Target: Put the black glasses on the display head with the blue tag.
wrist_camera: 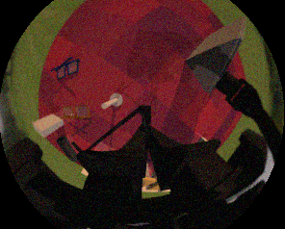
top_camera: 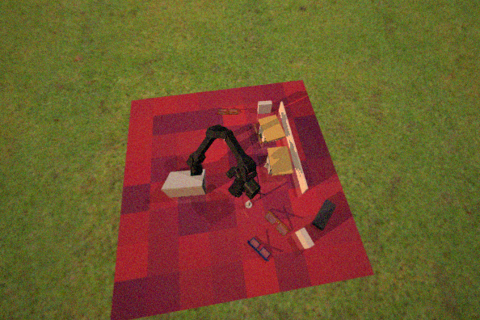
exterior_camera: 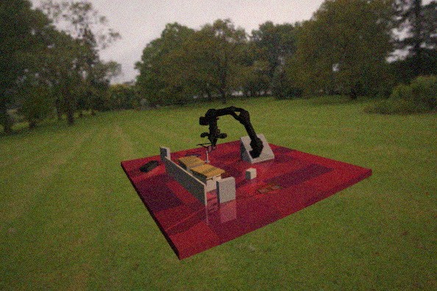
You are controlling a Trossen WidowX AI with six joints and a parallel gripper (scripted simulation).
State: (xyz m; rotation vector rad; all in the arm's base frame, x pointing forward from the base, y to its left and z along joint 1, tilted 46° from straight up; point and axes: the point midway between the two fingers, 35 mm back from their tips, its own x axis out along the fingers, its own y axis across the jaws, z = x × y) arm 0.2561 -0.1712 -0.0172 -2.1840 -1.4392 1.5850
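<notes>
Right now the small peg is 30 mm ahead of my gripper tip, 70 mm to the right of it and 100 mm below it. The rest, counted from my gripper tip: long pale wall 340 mm ahead, 260 mm to the left, 70 mm below; display head 210 mm ahead, 140 mm to the left, 70 mm below; small cube 60 mm behind, 380 mm to the left, 100 mm below.
</notes>
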